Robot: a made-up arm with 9 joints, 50 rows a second.
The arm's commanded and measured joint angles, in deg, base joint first. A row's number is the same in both.
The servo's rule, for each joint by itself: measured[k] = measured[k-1] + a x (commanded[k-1-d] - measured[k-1]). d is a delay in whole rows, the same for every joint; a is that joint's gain. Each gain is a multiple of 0.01, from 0.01 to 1. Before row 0 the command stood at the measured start. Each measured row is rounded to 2 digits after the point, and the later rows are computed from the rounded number. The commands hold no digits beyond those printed.
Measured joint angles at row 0:
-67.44 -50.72 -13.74 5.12 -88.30 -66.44 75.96 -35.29 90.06
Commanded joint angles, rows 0 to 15:
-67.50 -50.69 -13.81 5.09 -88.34 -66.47 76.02 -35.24 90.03
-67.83 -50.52 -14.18 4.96 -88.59 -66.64 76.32 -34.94 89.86
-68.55 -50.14 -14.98 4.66 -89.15 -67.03 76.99 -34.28 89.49
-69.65 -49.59 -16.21 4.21 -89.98 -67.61 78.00 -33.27 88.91
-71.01 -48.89 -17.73 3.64 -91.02 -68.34 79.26 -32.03 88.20
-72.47 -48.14 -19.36 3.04 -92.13 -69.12 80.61 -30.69 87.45
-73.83 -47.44 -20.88 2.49 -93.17 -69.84 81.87 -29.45 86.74
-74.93 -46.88 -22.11 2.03 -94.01 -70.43 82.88 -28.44 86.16
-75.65 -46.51 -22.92 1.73 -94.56 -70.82 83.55 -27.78 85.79
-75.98 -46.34 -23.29 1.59 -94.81 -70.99 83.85 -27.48 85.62
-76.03 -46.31 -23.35 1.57 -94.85 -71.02 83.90 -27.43 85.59
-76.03 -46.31 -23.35 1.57 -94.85 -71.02 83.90 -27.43 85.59
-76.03 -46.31 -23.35 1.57 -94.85 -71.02 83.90 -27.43 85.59
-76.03 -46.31 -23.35 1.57 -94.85 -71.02 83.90 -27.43 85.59
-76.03 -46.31 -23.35 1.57 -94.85 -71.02 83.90 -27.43 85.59
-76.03 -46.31 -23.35 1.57 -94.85 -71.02 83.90 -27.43 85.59
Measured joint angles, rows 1 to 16:
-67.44 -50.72 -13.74 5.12 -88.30 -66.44 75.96 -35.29 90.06
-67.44 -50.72 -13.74 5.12 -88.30 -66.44 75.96 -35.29 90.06
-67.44 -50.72 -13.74 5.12 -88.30 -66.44 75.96 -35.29 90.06
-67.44 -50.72 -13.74 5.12 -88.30 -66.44 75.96 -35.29 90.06
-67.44 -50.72 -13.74 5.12 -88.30 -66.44 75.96 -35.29 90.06
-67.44 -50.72 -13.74 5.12 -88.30 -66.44 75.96 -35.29 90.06
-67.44 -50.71 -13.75 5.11 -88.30 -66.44 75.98 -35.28 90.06
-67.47 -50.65 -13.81 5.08 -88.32 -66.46 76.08 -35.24 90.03
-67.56 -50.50 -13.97 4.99 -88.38 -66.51 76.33 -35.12 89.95
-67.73 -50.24 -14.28 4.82 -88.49 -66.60 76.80 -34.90 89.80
-67.99 -49.85 -14.76 4.56 -88.67 -66.74 77.49 -34.56 89.58
-68.35 -49.35 -15.40 4.23 -88.91 -66.93 78.36 -34.10 89.28
-68.79 -48.80 -16.17 3.85 -89.21 -67.16 79.34 -33.54 88.92
-69.28 -48.24 -17.00 3.45 -89.55 -67.42 80.33 -32.93 88.53
-69.79 -47.74 -17.83 3.07 -89.90 -67.69 81.23 -32.31 88.15
-70.29 -47.33 -18.59 2.74 -90.24 -67.95 81.96 -31.73 87.80
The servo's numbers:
d 6
a 0.08 0.29 0.14 0.22 0.07 0.08 0.28 0.12 0.14

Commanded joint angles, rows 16 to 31:
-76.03 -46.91 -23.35 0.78 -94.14 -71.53 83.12 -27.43 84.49
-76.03 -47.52 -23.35 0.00 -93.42 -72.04 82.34 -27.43 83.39
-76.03 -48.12 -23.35 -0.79 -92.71 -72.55 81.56 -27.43 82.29
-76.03 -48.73 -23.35 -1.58 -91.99 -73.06 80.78 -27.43 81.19
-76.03 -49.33 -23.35 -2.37 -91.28 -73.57 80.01 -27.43 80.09
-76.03 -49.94 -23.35 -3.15 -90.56 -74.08 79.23 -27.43 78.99
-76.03 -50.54 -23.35 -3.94 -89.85 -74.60 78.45 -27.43 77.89
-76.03 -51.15 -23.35 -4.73 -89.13 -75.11 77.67 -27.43 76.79
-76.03 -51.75 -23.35 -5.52 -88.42 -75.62 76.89 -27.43 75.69
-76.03 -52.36 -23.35 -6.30 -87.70 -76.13 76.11 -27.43 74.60
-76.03 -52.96 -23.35 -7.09 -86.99 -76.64 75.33 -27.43 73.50
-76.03 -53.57 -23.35 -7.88 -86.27 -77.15 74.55 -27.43 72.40
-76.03 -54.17 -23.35 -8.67 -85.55 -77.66 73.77 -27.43 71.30
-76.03 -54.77 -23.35 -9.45 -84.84 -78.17 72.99 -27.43 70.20
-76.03 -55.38 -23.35 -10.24 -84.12 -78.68 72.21 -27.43 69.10
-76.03 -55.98 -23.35 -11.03 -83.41 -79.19 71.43 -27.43 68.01
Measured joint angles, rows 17 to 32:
-70.75 -47.03 -19.26 2.48 -90.56 -68.20 82.50 -31.21 87.49
-71.17 -46.82 -19.83 2.28 -90.86 -68.43 82.89 -30.76 87.22
-71.56 -46.67 -20.32 2.12 -91.14 -68.64 83.17 -30.36 86.99
-71.92 -46.57 -20.74 2.00 -91.40 -68.83 83.37 -30.01 86.79
-72.25 -46.49 -21.11 1.91 -91.64 -69.01 83.52 -29.70 86.62
-72.55 -46.44 -21.42 1.84 -91.86 -69.17 83.63 -29.43 86.48
-72.83 -46.58 -21.69 1.61 -92.02 -69.36 83.49 -29.19 86.20
-73.09 -46.85 -21.92 1.26 -92.12 -69.57 83.17 -28.98 85.81
-73.33 -47.22 -22.12 0.81 -92.16 -69.81 82.72 -28.79 85.32
-73.55 -47.66 -22.29 0.28 -92.15 -70.07 82.18 -28.63 84.74
-73.75 -48.14 -22.44 -0.30 -92.09 -70.35 81.57 -28.49 84.09
-73.93 -48.66 -22.57 -0.93 -91.98 -70.65 80.91 -28.36 83.38
-74.10 -49.21 -22.68 -1.59 -91.83 -70.97 80.22 -28.25 82.61
-74.25 -49.77 -22.77 -2.28 -91.64 -71.30 79.51 -28.15 81.80
-74.39 -50.34 -22.85 -2.99 -91.41 -71.65 78.78 -28.06 80.94
-74.52 -50.93 -22.92 -3.72 -91.15 -72.01 78.03 -27.98 80.05

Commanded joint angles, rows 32 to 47:
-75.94 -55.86 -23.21 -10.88 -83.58 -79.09 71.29 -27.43 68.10
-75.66 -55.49 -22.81 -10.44 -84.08 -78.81 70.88 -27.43 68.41
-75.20 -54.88 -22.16 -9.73 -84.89 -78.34 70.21 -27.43 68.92
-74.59 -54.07 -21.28 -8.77 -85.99 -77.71 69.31 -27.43 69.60
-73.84 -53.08 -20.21 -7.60 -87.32 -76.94 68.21 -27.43 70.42
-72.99 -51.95 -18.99 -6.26 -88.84 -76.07 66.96 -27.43 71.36
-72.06 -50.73 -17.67 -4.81 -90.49 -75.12 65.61 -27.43 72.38
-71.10 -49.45 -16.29 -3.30 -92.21 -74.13 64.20 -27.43 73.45
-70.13 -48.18 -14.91 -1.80 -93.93 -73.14 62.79 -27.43 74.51
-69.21 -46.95 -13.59 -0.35 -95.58 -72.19 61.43 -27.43 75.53
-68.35 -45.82 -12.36 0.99 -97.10 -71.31 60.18 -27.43 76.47
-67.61 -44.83 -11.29 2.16 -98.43 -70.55 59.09 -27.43 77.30
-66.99 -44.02 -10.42 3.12 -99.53 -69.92 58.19 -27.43 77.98
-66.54 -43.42 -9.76 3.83 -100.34 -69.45 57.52 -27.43 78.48
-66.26 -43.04 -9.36 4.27 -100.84 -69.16 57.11 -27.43 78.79
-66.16 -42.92 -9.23 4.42 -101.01 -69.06 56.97 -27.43 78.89
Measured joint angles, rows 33 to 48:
-74.64 -51.52 -22.98 -4.46 -90.86 -72.38 77.27 -27.91 79.13
-74.75 -52.11 -23.03 -5.21 -90.54 -72.76 76.51 -27.85 78.19
-74.85 -52.71 -23.07 -5.97 -90.19 -73.15 75.74 -27.80 77.23
-74.94 -53.31 -23.11 -6.74 -89.82 -73.55 74.97 -27.76 76.25
-75.03 -53.91 -23.14 -7.51 -89.42 -73.96 74.20 -27.72 75.25
-75.11 -54.51 -23.17 -8.28 -89.00 -74.38 73.42 -27.69 74.24
-75.18 -54.90 -23.18 -8.85 -88.62 -74.76 72.82 -27.66 73.38
-75.22 -55.07 -23.13 -9.20 -88.30 -75.08 72.28 -27.63 72.68
-75.22 -55.01 -22.99 -9.32 -88.06 -75.34 71.70 -27.61 72.15
-75.17 -54.74 -22.75 -9.20 -87.92 -75.53 71.03 -27.59 71.79
-75.06 -54.26 -22.39 -8.85 -87.88 -75.64 70.24 -27.57 71.60
-74.89 -53.59 -21.91 -8.28 -87.95 -75.67 69.32 -27.55 71.57
-74.66 -52.76 -21.32 -7.52 -88.13 -75.63 68.28 -27.54 71.68
-74.38 -51.80 -20.62 -6.59 -88.42 -75.51 67.14 -27.53 71.93
-74.04 -50.75 -19.82 -5.54 -88.81 -75.32 65.92 -27.52 72.29
-73.65 -49.65 -18.95 -4.40 -89.28 -75.07 64.66 -27.51 72.74

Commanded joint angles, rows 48 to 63:
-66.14 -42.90 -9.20 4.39 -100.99 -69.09 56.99 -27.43 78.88
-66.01 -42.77 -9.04 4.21 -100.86 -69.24 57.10 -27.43 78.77
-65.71 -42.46 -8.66 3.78 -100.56 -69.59 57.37 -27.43 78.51
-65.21 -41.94 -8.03 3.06 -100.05 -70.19 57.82 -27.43 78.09
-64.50 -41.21 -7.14 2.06 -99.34 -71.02 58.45 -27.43 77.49
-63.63 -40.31 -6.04 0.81 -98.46 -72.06 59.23 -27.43 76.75
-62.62 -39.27 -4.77 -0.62 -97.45 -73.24 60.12 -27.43 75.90
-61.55 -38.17 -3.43 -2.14 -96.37 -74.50 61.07 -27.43 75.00
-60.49 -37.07 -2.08 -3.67 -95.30 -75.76 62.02 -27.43 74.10
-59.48 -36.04 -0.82 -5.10 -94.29 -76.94 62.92 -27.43 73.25
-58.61 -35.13 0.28 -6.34 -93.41 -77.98 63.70 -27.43 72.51
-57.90 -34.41 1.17 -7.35 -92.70 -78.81 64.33 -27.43 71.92
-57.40 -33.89 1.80 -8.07 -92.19 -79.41 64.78 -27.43 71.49
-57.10 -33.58 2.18 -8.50 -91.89 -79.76 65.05 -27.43 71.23
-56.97 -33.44 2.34 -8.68 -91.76 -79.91 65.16 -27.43 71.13
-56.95 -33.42 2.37 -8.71 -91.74 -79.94 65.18 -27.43 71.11
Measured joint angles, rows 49 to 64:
-73.23 -48.54 -18.03 -3.21 -89.83 -74.77 63.41 -27.50 73.26
-72.78 -47.46 -17.09 -2.03 -90.43 -74.43 62.20 -27.49 73.83
-72.32 -46.46 -16.16 -0.90 -91.07 -74.07 61.08 -27.48 74.41
-71.86 -45.58 -15.26 0.14 -91.72 -73.70 60.08 -27.47 74.98
-71.41 -44.84 -14.43 1.05 -92.36 -73.34 59.25 -27.47 75.51
-70.99 -44.28 -13.70 1.79 -92.97 -73.00 58.61 -27.47 75.98
-70.60 -43.88 -13.07 2.36 -93.53 -72.69 58.16 -27.47 76.39
-70.23 -43.56 -12.51 2.77 -94.04 -72.41 57.86 -27.47 76.72
-69.87 -43.24 -11.97 2.99 -94.50 -72.18 57.72 -27.47 76.97
-69.50 -42.86 -11.42 3.01 -94.89 -72.02 57.75 -27.47 77.13
-69.10 -42.38 -10.82 2.80 -95.20 -71.94 57.95 -27.47 77.18
-68.66 -41.78 -10.15 2.36 -95.43 -71.95 58.31 -27.47 77.12
-68.18 -41.05 -9.40 1.70 -95.57 -72.05 58.82 -27.47 76.95
-67.65 -40.21 -8.56 0.86 -95.63 -72.25 59.45 -27.47 76.68
-67.08 -39.30 -7.65 -0.14 -95.61 -72.53 60.17 -27.47 76.32
-66.47 -38.35 -6.69 -1.23 -95.52 -72.88 60.94 -27.47 75.89

